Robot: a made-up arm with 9 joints. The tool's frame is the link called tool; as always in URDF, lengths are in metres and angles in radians. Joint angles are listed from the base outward. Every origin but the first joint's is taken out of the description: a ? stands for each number. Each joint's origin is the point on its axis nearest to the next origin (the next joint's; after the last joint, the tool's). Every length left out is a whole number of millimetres.
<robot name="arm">
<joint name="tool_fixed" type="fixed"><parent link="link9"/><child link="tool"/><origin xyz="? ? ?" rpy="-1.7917 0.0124 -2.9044"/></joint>
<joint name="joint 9" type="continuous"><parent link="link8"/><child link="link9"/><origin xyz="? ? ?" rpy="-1.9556 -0.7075 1.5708"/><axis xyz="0 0 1"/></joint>
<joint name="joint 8" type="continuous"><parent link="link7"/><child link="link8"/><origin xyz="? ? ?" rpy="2.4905 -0.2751 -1.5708"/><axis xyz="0 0 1"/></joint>
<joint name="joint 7" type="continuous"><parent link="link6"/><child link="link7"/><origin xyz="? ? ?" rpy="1.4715 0.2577 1.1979"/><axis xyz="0 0 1"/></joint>
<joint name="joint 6" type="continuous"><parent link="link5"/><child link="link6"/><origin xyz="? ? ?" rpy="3.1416 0.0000 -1.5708"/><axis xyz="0 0 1"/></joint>
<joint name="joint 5" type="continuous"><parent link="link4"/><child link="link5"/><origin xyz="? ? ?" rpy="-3.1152 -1.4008 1.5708"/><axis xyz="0 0 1"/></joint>
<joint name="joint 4" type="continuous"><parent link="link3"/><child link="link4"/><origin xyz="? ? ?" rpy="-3.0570 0.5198 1.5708"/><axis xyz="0 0 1"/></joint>
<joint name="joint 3" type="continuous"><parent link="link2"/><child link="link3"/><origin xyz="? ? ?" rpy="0.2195 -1.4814 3.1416"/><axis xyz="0 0 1"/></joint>
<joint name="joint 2" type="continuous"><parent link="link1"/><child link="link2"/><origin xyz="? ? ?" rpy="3.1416 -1.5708 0.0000"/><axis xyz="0 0 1"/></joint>
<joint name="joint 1" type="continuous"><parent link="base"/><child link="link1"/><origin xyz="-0.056 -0.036 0.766" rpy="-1.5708 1.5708 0.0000"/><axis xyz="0 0 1"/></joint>
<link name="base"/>
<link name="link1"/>
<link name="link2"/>
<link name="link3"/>
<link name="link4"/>
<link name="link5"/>
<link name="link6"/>
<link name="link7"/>
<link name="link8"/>
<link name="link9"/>
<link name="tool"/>
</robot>
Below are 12 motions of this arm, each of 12 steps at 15 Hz.
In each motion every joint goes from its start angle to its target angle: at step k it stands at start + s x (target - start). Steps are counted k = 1, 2, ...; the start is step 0. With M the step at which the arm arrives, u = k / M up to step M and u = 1 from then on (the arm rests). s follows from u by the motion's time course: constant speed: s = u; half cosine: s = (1 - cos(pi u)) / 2; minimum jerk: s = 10 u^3 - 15 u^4 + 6 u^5.
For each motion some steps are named. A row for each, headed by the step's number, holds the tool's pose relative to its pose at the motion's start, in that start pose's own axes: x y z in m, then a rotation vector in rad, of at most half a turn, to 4 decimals.
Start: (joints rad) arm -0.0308 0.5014 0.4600 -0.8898 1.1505 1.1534 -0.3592 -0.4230 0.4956
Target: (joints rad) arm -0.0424 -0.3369 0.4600 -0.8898 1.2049 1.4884 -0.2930 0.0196 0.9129
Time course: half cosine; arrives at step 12
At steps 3, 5, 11, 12:
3: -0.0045 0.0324 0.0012 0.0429 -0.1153 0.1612
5: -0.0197 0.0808 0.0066 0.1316 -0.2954 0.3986
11: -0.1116 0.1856 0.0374 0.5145 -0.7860 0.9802
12: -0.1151 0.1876 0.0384 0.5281 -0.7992 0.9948

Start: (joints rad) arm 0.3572 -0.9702 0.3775 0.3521 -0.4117 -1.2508 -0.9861 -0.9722 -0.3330
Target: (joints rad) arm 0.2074 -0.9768 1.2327 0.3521 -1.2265 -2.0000 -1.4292 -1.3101 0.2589
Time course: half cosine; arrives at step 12
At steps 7, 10, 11, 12:
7: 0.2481 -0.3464 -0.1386 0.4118 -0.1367 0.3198
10: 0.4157 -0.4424 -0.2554 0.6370 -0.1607 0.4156
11: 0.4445 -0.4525 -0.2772 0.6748 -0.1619 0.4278
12: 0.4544 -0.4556 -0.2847 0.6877 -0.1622 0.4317

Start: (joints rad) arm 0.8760 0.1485 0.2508 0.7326 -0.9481 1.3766 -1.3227 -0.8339 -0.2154
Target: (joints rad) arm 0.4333 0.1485 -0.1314 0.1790 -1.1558 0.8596 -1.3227 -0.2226 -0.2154
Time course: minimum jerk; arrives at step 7
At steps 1, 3, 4, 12:
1: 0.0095 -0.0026 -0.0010 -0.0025 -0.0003 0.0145
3: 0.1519 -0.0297 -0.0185 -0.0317 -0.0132 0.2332
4: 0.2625 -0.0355 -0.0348 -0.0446 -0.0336 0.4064
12: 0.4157 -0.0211 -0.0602 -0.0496 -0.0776 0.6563

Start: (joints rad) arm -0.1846 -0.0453 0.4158 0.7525 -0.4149 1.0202 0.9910 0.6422 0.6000
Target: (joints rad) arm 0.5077 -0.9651 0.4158 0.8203 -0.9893 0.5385 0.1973 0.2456 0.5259
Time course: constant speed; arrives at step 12
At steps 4, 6, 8, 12:
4: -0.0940 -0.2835 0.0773 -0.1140 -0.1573 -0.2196
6: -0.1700 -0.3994 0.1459 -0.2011 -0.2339 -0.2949
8: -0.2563 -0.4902 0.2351 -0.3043 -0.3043 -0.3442
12: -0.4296 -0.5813 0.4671 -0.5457 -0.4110 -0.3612

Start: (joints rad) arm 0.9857 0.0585 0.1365 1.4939 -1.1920 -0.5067 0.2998 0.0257 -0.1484
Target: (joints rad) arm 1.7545 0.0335 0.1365 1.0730 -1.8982 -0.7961 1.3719 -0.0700 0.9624
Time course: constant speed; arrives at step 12
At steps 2, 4, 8, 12:
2: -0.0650 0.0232 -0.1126 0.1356 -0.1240 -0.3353
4: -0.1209 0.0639 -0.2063 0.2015 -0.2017 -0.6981
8: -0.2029 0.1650 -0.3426 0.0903 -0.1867 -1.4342
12: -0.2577 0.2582 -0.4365 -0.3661 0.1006 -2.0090

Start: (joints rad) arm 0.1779 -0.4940 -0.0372 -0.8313 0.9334 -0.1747 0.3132 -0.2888 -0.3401
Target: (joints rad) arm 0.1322 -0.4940 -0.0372 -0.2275 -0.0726 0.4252 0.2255 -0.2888 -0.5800
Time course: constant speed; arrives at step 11
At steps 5, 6, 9, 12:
5: -0.1918 0.0727 -0.2494 0.0582 -0.6606 -0.2033
6: -0.2039 0.0943 -0.3019 0.0416 -0.7957 -0.2380
9: -0.1912 0.1498 -0.4429 -0.0654 -1.1980 -0.3257
12: -0.1522 0.1698 -0.5129 -0.1842 -1.4589 -0.3675

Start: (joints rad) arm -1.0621 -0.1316 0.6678 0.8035 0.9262 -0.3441 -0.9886 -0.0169 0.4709
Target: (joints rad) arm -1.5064 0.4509 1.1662 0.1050 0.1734 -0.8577 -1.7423 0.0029 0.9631
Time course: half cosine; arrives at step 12
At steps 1, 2, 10, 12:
1: 0.0108 -0.0092 -0.0026 0.0182 -0.0048 0.0128
2: 0.0414 -0.0360 -0.0118 0.0731 -0.0206 0.0484
10: 0.3113 -0.3821 -0.4092 1.0853 -0.7424 0.3431
12: 0.3156 -0.3950 -0.4436 1.1504 -0.8295 0.3594

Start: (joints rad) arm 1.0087 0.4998 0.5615 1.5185 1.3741 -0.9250 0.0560 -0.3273 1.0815
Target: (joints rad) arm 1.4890 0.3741 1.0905 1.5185 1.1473 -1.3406 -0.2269 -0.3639 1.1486
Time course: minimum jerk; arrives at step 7
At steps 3, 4, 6, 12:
3: 0.2500 0.0999 -0.0881 0.1250 0.1301 0.3663
4: 0.3982 0.2312 -0.1500 0.1855 0.2408 0.6271
6: 0.5277 0.4577 -0.2268 0.2221 0.4048 0.9608
12: 0.5334 0.4746 -0.2318 0.2226 0.4166 0.9830

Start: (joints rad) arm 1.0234 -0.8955 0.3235 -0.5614 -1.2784 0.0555 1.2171 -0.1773 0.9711
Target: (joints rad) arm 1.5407 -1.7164 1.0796 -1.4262 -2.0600 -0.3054 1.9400 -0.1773 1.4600
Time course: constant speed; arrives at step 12
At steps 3, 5, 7, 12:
3: 0.0988 -0.0899 0.0013 -0.4582 0.0361 -0.5348
5: 0.1468 -0.1620 0.0030 -0.7924 0.1281 -0.8234
7: 0.1769 -0.2425 0.0040 -1.1385 0.2879 -1.0375
12: 0.1533 -0.4536 0.0067 -1.9293 1.0059 -1.0947

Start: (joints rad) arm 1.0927 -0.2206 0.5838 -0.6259 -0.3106 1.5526 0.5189 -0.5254 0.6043
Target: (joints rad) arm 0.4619 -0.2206 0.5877 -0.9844 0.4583 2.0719 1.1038 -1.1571 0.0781
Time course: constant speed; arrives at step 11
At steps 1, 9, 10, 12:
1: -0.0339 -0.0006 0.0272 -0.0437 0.0694 -0.0594
9: -0.2333 -0.0247 0.2728 -0.3647 0.4579 -0.5064
10: -0.2490 -0.0307 0.3018 -0.3970 0.4803 -0.5582
12: -0.2628 -0.0376 0.3293 -0.4262 0.4961 -0.6087

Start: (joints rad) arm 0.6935 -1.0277 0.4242 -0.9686 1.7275 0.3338 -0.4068 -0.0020 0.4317
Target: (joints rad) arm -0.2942 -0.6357 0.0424 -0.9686 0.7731 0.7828 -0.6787 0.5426 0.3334
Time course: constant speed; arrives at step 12
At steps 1, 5, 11, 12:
1: 0.0141 -0.0043 0.0074 -0.0313 -0.0090 0.0090
5: 0.0982 -0.0074 0.0266 -0.2355 0.0351 0.0790
11: 0.2998 -0.0043 -0.0289 -0.6192 0.3889 0.3615
12: 0.3366 -0.0070 -0.0537 -0.6724 0.4789 0.4347

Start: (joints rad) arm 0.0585 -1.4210 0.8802 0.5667 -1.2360 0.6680 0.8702 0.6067 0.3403
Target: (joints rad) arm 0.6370 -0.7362 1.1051 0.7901 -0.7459 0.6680 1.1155 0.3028 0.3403
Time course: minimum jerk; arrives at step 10
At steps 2, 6, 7, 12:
2: 0.0028 0.0137 -0.0054 -0.0443 0.0367 0.0265
6: -0.0286 0.1217 -0.1427 -0.6639 0.4179 0.2099
7: -0.0536 0.1247 -0.1940 -0.8492 0.5012 0.2313
12: -0.0868 0.1129 -0.2505 -1.0551 0.5826 0.2470

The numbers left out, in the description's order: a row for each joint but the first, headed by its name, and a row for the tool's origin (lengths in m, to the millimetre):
tool: 0.012 0.041 0.000
joint 9: -0.139 -0.012 0.000
joint 8: -0.286 -0.064 0.000
joint 7: -0.164 0.078 0.000
joint 6: -0.154 0.086 0.000
joint 5: 0.047 -0.280 0.000
joint 4: 0.007 0.133 0.000
joint 3: 0.110 -0.368 0.000
joint 2: 0.024 -0.010 0.000

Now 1 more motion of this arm.
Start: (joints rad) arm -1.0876 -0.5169 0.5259 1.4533 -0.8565 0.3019 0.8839 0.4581 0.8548
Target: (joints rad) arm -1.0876 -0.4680 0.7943 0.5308 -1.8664 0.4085 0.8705 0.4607 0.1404
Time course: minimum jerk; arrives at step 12
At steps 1, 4, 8, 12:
1: -0.0023 -0.0014 0.0000 -0.0006 0.0035 -0.0060
4: -0.1021 -0.0425 0.0110 -0.0346 0.1413 -0.2443
8: -0.3462 0.0221 0.1357 -0.2407 0.4829 -0.8847
12: -0.3873 0.1003 0.1909 -0.3584 0.5781 -1.0942

